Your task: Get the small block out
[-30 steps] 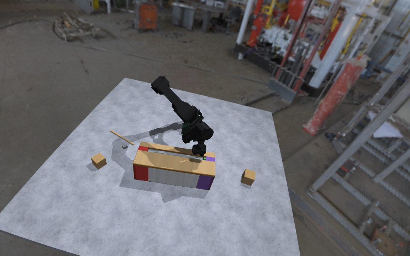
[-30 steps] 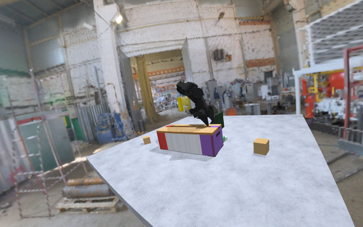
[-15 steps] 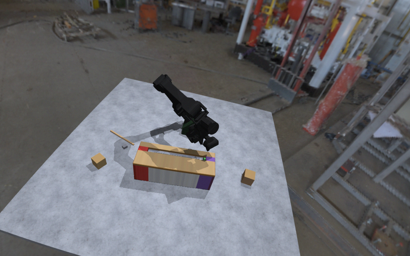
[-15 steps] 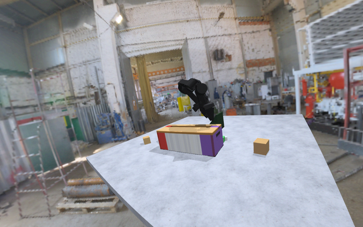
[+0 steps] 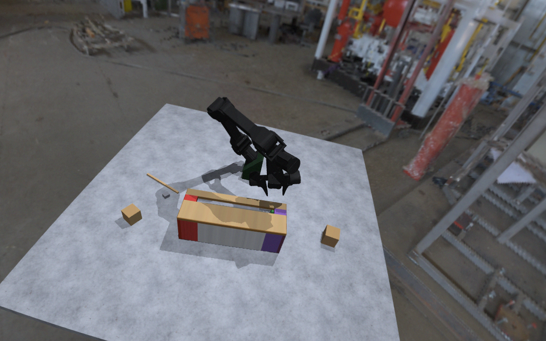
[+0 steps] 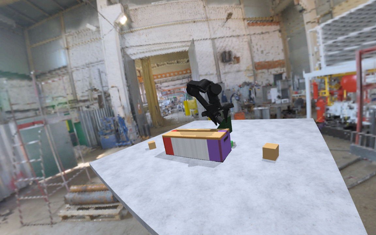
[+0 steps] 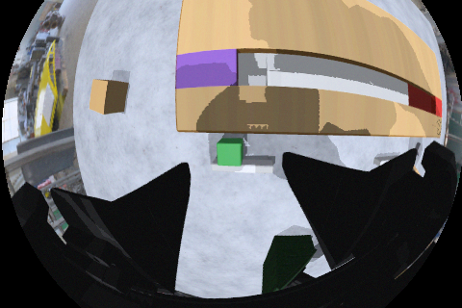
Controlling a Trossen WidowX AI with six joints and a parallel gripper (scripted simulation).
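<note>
The green block is 30 mm behind my gripper tip, 20 mm to the left of it and 130 mm below it. Round my gripper tip: thin wooden stick 80 mm behind, 490 mm to the right, 150 mm below; then small grey piece 10 mm behind, 450 mm to the right, 140 mm below; then tan cube 130 mm ahead, 520 mm to the right, 130 mm below.
</note>
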